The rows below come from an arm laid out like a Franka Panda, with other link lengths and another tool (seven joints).
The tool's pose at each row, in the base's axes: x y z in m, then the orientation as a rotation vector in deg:
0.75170, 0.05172, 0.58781, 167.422, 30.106, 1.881
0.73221, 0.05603, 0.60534, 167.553, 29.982, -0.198
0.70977, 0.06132, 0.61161, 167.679, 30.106, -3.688
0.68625, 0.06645, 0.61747, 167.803, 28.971, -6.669
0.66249, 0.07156, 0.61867, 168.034, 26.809, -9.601
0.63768, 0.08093, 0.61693, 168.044, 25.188, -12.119
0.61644, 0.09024, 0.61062, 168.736, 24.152, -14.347
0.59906, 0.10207, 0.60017, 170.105, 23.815, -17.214
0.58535, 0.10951, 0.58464, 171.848, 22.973, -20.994
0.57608, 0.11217, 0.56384, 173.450, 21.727, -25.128
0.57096, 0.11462, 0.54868, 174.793, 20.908, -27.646
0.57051, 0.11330, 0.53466, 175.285, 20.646, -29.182
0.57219, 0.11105, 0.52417, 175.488, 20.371, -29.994
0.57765, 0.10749, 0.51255, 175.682, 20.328, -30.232
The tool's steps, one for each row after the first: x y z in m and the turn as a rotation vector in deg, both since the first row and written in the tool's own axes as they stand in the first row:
-0.01693, -0.00765, -0.01899, 0.342, -1.359, -0.022
-0.03618, -0.01917, -0.02720, 0.935, -3.615, -0.288
-0.05650, -0.03098, -0.03505, 1.301, -5.638, 0.300
-0.07702, -0.04365, -0.03831, 1.658, -7.692, 1.580
-0.09700, -0.06113, -0.03943, 1.875, -9.462, 2.503
-0.11363, -0.07812, -0.03585, 2.820, -10.840, 3.135
-0.12572, -0.09682, -0.02842, 4.675, -12.392, 3.344
-0.13585, -0.11109, -0.01506, 7.067, -14.430, 3.865
-0.14343, -0.12032, 0.00451, 9.434, -16.686, 4.599
-0.14725, -0.12697, 0.01877, 11.262, -17.935, 5.114
-0.14801, -0.12832, 0.03277, 12.107, -18.745, 5.242
-0.14712, -0.12748, 0.04356, 12.489, -19.197, 5.390
-0.14314, -0.12433, 0.05588, 12.733, -19.290, 5.423

